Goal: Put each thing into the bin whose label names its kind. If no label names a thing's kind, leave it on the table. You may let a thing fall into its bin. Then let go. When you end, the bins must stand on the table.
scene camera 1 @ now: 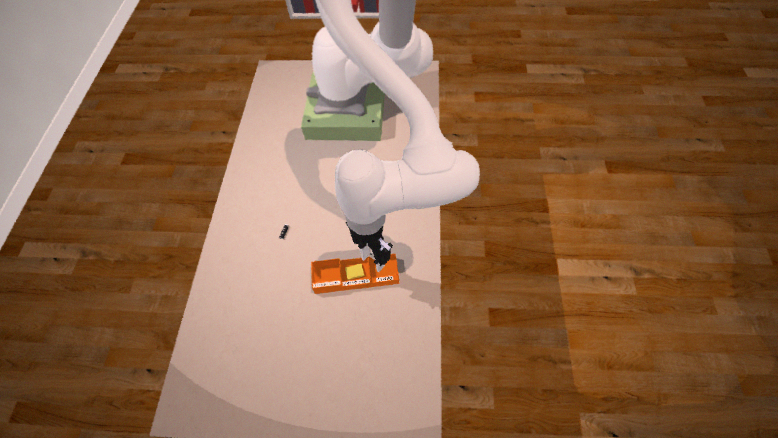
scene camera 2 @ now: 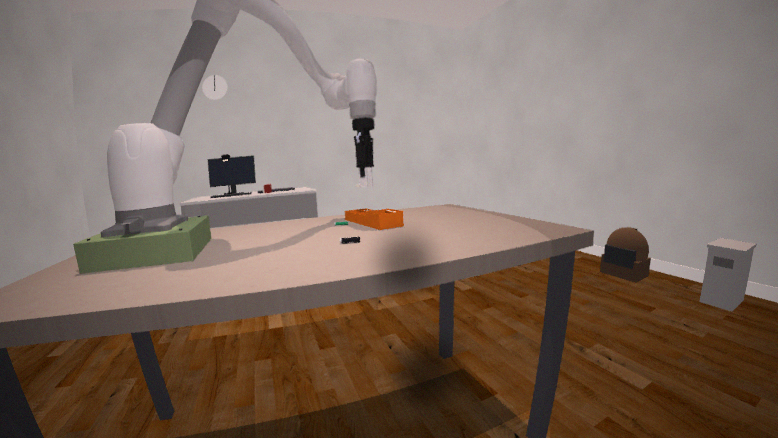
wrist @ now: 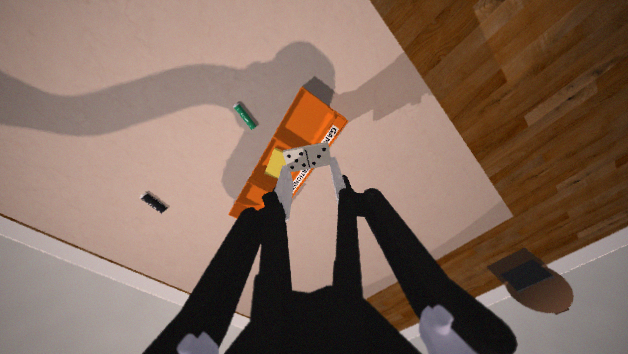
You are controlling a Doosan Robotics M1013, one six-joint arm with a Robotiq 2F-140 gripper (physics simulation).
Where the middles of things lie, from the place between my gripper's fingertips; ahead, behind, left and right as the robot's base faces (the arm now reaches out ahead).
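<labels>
White domino (wrist: 316, 155), 2 cm behind my hand, 1 cm to the left of it.
</labels>
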